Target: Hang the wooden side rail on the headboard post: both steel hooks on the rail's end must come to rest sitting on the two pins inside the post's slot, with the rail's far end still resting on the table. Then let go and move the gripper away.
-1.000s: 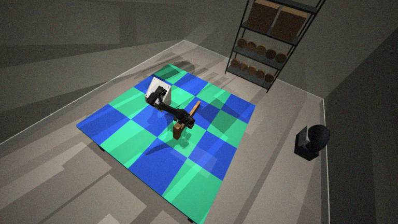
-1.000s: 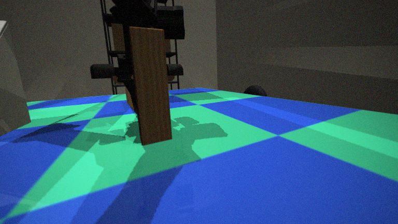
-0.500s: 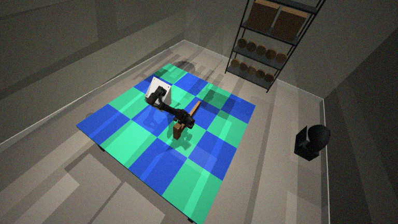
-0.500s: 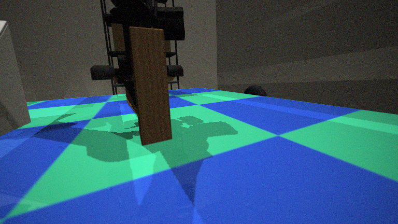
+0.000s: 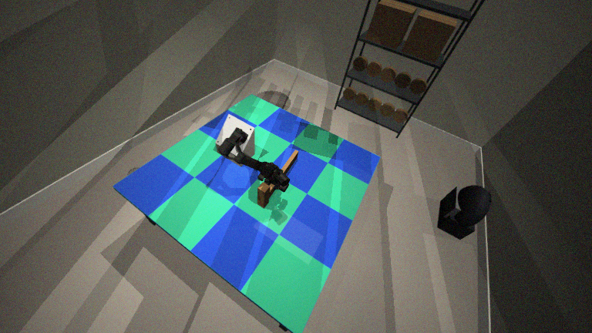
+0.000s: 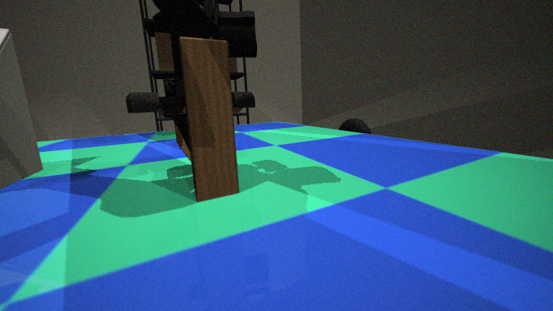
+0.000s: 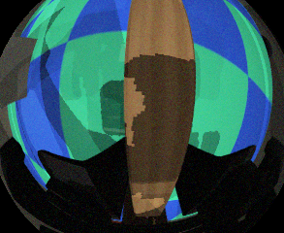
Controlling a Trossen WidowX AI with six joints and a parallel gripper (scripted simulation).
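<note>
Now: gripper tip 10 mm short of the wooden headboard post, 100 mm to the left of it and 50 mm below it.
</note>
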